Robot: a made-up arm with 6 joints.
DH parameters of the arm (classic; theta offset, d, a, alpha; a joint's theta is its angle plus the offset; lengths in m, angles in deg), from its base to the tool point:
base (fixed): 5.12 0 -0.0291 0
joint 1: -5.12 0.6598 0.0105 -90
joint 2: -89.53 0 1.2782 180
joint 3: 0.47 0.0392 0.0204 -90
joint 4: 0 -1.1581 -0.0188 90
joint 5: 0 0.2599 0.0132 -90
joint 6: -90 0.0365 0.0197 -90
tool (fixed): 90 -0.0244 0 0
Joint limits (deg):
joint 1: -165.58..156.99
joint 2: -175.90..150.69
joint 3: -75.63..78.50
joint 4: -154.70..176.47
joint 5: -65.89..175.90
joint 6: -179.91..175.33
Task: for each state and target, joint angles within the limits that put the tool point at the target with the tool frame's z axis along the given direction. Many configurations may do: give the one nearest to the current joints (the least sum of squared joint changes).
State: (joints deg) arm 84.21 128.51 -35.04 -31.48 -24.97 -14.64
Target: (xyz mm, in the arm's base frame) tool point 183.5 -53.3 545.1 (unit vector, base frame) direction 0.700 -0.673 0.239
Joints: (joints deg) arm 38.72 97.20 -75.63 -48.54 15.00 -53.47
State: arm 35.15 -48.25 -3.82 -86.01 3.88 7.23
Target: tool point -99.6 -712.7 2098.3 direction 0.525 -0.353 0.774
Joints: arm 72.50 -72.08 4.02 -67.88 -45.44 6.00
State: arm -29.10 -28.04 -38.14 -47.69 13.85 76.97
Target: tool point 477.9 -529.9 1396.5 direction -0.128 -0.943 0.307
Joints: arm -40.27 -15.10 -27.59 -81.62 -26.92 16.81
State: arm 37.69 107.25 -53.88 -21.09 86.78 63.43
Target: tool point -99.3 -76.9 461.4 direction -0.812 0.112 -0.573
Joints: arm 8.42 150.69 -68.63 -72.15 105.90 104.80
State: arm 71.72 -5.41 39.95 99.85 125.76 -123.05
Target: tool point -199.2 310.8 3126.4 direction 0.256 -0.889 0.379
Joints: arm 121.36 4.31 70.71 104.71 135.11 -89.19
